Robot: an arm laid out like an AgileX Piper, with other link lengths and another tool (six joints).
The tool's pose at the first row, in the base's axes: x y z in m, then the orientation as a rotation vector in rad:
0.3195 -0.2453 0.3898 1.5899 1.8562 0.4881
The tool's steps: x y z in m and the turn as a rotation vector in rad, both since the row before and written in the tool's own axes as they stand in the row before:
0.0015 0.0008 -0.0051 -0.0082 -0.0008 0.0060
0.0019 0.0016 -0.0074 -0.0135 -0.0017 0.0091
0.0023 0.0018 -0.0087 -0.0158 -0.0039 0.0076
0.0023 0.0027 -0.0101 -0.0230 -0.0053 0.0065
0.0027 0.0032 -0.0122 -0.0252 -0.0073 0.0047
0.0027 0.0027 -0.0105 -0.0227 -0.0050 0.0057
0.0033 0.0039 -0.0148 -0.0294 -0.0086 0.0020
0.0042 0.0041 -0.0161 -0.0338 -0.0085 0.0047
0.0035 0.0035 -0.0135 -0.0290 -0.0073 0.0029
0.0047 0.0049 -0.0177 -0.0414 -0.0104 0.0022
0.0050 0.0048 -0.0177 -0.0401 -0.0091 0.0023
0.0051 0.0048 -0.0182 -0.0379 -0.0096 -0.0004
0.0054 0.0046 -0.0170 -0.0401 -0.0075 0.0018
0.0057 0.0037 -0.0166 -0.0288 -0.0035 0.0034
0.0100 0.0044 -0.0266 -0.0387 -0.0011 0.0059
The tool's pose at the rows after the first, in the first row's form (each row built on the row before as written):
0.3165 -0.2431 0.3937 1.5905 1.8471 0.4970
0.3125 -0.2400 0.3997 1.5906 1.8323 0.5110
0.3077 -0.2364 0.4066 1.5876 1.8157 0.5242
0.3024 -0.2324 0.4150 1.5786 1.7950 0.5415
0.2958 -0.2277 0.4250 1.5662 1.7728 0.5578
0.2898 -0.2233 0.4333 1.5564 1.7529 0.5743
0.2812 -0.2175 0.4450 1.5384 1.7292 0.5910
0.2714 -0.2106 0.4572 1.5198 1.7013 0.6122
0.2628 -0.2048 0.4672 1.5027 1.6781 0.6295
0.2514 -0.1970 0.4801 1.4764 1.6461 0.6527
0.2394 -0.1888 0.4924 1.4508 1.6156 0.6756
0.2265 -0.1804 0.5044 1.4243 1.5875 0.6944
0.2141 -0.1719 0.5150 1.3978 1.5583 0.7173
0.2012 -0.1633 0.5240 1.3802 1.5375 0.7362
0.1795 -0.1490 0.5363 1.3569 1.5114 0.7649

